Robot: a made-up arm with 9 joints. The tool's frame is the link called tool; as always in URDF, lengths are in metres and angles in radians.
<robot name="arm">
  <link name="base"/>
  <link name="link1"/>
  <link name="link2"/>
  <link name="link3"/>
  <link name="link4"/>
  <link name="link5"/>
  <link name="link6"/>
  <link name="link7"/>
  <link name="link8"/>
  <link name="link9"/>
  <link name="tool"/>
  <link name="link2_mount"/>
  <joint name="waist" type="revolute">
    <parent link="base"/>
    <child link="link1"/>
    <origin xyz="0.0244 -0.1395 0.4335"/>
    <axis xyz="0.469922 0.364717 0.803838"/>
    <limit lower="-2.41" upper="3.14"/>
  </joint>
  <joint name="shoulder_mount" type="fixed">
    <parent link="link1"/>
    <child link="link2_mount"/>
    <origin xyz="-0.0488 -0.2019 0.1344"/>
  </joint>
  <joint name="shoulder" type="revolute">
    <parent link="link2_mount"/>
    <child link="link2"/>
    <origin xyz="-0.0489 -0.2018 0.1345"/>
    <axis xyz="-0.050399 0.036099 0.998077"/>
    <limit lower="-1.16" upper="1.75"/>
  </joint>
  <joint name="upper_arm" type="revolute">
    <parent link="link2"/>
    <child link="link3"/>
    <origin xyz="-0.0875 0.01 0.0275"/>
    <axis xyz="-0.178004 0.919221 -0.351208"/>
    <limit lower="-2" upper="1.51"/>
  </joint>
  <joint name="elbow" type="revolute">
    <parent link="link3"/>
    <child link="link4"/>
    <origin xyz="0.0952 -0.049 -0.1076"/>
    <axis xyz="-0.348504 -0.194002 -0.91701"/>
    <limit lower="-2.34" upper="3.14"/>
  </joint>
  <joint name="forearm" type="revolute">
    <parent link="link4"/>
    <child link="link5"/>
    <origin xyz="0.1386 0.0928 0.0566"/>
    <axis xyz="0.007 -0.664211 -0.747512"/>
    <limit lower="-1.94" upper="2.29"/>
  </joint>
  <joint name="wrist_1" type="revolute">
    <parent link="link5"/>
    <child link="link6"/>
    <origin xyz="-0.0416 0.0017 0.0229"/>
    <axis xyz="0 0 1"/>
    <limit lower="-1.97" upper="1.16"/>
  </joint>
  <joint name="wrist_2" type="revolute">
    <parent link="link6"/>
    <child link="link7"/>
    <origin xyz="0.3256 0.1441 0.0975"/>
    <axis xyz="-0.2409 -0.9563 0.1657"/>
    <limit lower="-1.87" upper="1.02"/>
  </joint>
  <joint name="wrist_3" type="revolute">
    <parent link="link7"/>
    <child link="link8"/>
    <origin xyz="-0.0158 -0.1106 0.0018"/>
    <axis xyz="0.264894 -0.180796 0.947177"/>
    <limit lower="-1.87" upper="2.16"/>
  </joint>
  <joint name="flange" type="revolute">
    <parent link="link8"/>
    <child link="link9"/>
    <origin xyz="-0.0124 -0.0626 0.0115"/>
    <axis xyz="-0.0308 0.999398 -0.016"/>
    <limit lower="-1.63" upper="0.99"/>
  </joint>
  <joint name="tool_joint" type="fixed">
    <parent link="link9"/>
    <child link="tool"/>
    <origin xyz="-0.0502 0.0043 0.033" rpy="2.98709 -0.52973 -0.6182"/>
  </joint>
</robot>
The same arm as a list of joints. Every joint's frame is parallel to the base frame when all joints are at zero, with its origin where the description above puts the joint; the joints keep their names.
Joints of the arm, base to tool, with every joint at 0 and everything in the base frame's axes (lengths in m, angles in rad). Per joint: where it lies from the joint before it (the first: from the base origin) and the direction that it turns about. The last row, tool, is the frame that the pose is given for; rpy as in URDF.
waist: axis 0.469922 0.364717 0.803838 xyz 0.0244 -0.1395 0.4335
shoulder: axis -0.050399 0.036099 0.998077 xyz -0.0977 -0.4037 0.2689
upper_arm: axis -0.178004 0.919221 -0.351208 xyz -0.0875 0.01 0.0275
elbow: axis -0.348504 -0.194002 -0.91701 xyz 0.0952 -0.049 -0.1076
forearm: axis 0.007 -0.664211 -0.747512 xyz 0.1386 0.0928 0.0566
wrist_1: axis +z xyz -0.0416 0.0017 0.0229
wrist_2: axis -0.2409 -0.9563 0.1657 xyz 0.3256 0.1441 0.0975
wrist_3: axis 0.264894 -0.180796 0.947177 xyz -0.0158 -0.1106 0.0018
flange: axis -0.0308 0.999398 -0.016 xyz -0.0124 -0.0626 0.0115
tool: xyz -0.0502 0.0043 0.033 rpy 2.9871 -0.5297 -0.6182
Joint limits (rad, base to tool): -2.41..3.14 -1.16..1.75 -2..1.51 -2.34..3.14 -1.94..2.29 -1.97..1.16 -1.87..1.02 -1.87..2.16 -1.63..0.99

